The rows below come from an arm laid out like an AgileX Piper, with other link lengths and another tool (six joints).
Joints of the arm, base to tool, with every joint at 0 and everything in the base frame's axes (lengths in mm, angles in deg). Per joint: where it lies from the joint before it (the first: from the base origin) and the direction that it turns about. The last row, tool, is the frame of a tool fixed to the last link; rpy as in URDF.
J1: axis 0 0 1 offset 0 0 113.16
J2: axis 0 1 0 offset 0 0 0
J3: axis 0 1 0 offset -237.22 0 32.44
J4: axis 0.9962 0 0.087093 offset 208.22 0 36.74
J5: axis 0 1 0 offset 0 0 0
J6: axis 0.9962 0 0.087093 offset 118.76 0 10.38
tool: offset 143.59 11 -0.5 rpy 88.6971 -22.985 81.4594
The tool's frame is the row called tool.
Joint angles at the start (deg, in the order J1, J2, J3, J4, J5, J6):
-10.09, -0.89, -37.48, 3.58, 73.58, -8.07
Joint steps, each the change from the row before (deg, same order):
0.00, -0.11, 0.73, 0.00, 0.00, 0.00
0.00, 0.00, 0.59, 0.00, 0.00, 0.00
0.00, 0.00, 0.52, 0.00, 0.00, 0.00
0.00, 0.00, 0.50, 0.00, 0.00, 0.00
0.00, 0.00, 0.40, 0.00, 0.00, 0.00
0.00, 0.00, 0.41, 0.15, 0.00, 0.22
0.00, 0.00, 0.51, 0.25, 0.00, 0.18
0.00, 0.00, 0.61, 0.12, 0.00, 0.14
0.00, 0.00, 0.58, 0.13, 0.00, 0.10
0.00, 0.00, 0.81, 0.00, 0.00, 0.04
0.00, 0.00, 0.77, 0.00, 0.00, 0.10
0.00, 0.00, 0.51, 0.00, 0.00, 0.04
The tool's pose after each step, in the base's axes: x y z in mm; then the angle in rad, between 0 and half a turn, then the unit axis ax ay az. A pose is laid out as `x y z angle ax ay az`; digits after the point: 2 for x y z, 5 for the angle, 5 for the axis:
123.94 3.35 151.98 2.42074 0.80930 0.47832 0.34094
124.02 3.33 148.28 2.42706 0.81039 0.47935 0.33687
124.07 3.32 145.02 2.43264 0.81135 0.48025 0.33328
124.09 3.32 141.89 2.43801 0.81225 0.48110 0.32983
124.08 3.32 139.38 2.44231 0.81296 0.48178 0.32708
124.16 4.04 136.89 2.45047 0.81405 0.48102 0.32548
124.25 5.20 133.81 2.46070 0.81492 0.48078 0.32365
124.22 5.78 130.05 2.46997 0.81618 0.48087 0.32035
124.17 6.40 126.48 2.47873 0.81721 0.48118 0.31724
123.93 6.45 121.41 2.48777 0.81874 0.48216 0.31175
123.64 6.53 116.61 2.49686 0.82039 0.48262 0.30664
123.42 6.58 113.43 2.50268 0.82138 0.48311 0.30321

